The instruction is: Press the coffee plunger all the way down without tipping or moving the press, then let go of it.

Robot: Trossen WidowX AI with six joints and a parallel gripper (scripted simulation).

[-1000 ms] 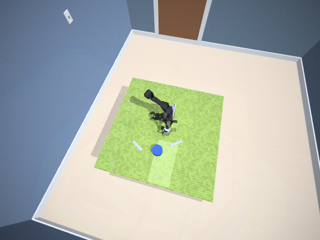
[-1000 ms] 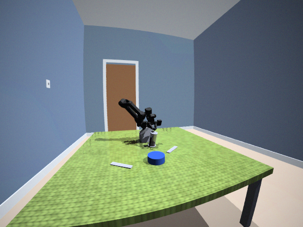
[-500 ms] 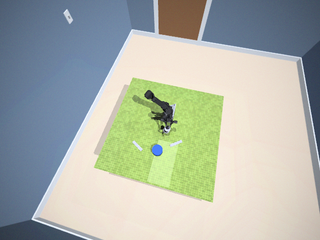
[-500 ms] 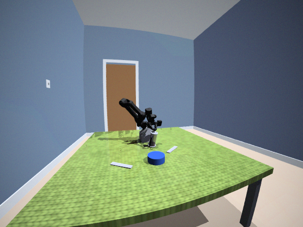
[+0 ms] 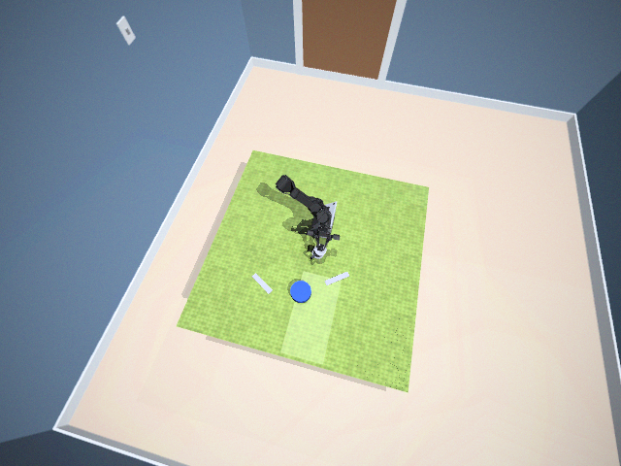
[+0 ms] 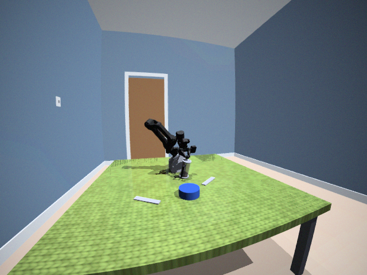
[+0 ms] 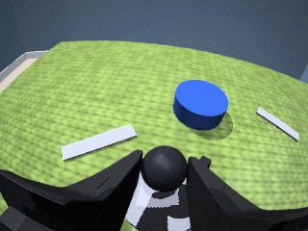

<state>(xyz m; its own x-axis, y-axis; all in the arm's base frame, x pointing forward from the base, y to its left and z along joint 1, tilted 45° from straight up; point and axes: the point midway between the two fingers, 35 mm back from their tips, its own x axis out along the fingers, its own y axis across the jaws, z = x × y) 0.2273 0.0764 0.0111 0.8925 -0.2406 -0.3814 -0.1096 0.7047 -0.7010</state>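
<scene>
My gripper tip is now 8 cm above the coffee press, 2 cm to the left of it and 1 cm past it. The rest, counted from my gripper tip: blue round puck: 23 cm ahead, 14 cm below, 5 cm to the right.
</scene>
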